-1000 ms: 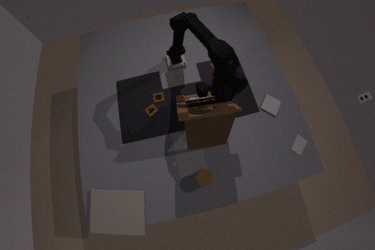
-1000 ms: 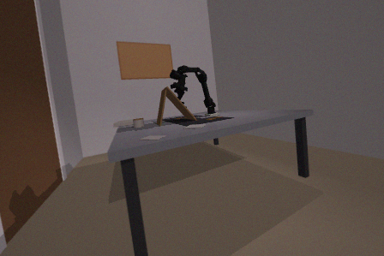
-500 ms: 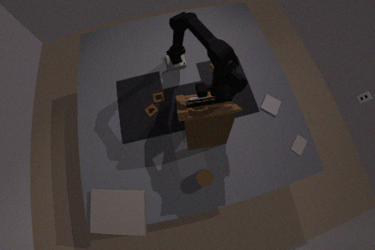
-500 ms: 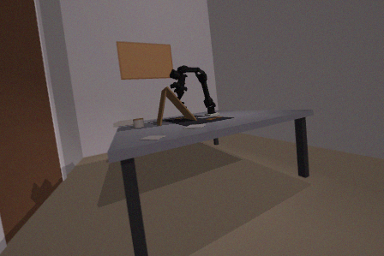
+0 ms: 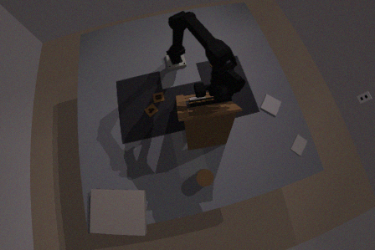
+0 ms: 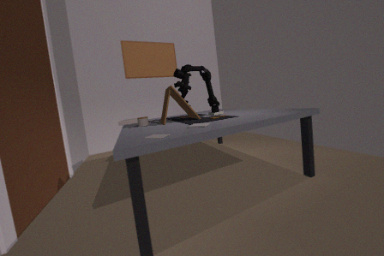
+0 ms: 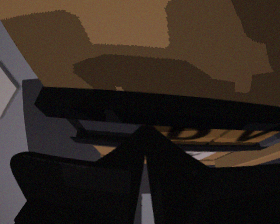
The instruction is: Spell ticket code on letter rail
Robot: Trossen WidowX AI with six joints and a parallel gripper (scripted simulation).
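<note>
Now: gripper tip 3 cm to the left of the letter tile. From my gripper tip the other things lie so: white box (62 cm to the right, 33 cm ahead, 16 cm below); then white ticket (9 cm below, 7 cm behind, 6 cm to the right); then dark mat (18 cm below, 17 cm behind, 10 cm to the right).
</note>
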